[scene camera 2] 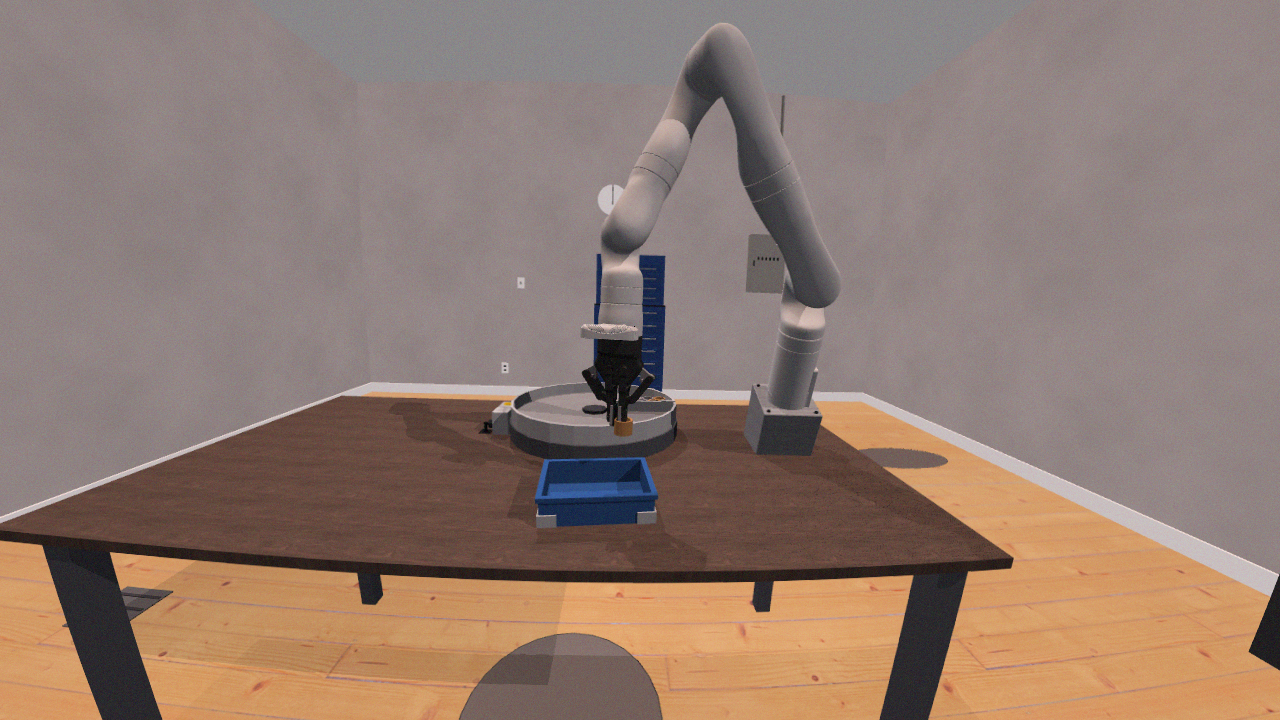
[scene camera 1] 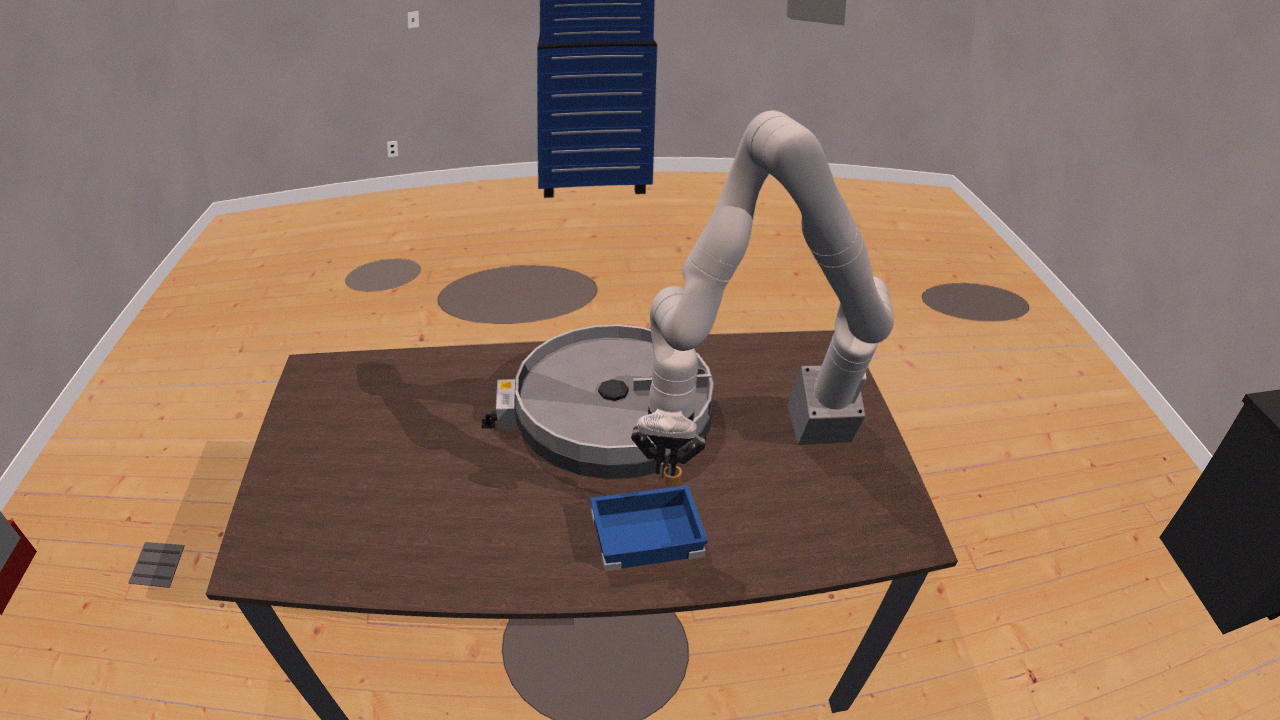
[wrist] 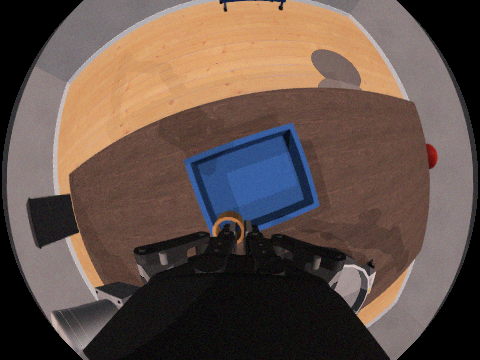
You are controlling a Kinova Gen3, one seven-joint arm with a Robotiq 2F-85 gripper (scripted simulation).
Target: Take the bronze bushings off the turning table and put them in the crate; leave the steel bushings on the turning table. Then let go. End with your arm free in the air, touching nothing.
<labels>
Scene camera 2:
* my gripper: 616,425
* crate: 625,493
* grey turning table: 575,408
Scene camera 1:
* my gripper: 665,475
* crate: 666,520
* grey turning table: 560,392
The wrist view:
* my gripper: 240,228
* crate: 265,177
</labels>
